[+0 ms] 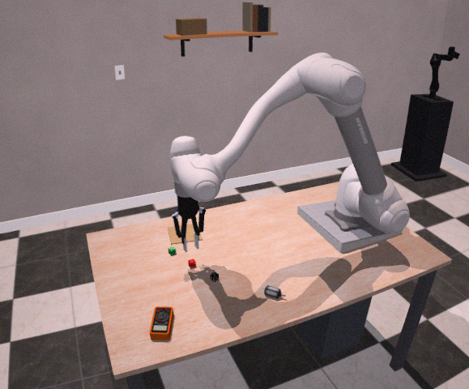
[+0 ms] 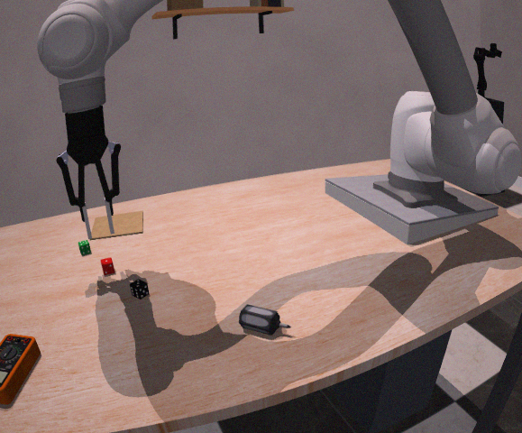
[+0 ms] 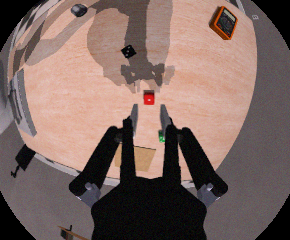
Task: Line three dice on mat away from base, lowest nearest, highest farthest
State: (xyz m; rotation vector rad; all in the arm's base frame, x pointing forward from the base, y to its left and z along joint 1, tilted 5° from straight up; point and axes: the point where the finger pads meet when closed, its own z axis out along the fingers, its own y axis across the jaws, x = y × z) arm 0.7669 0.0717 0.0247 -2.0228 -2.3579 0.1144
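The red die is 10 cm below my hand. Also, from my hand: black die 6 cm behind, 11 cm to the left, 10 cm below; then tan mat 1 cm behind, 24 cm to the right, 11 cm below; then green die 6 cm ahead, 11 cm to the right, 10 cm below.
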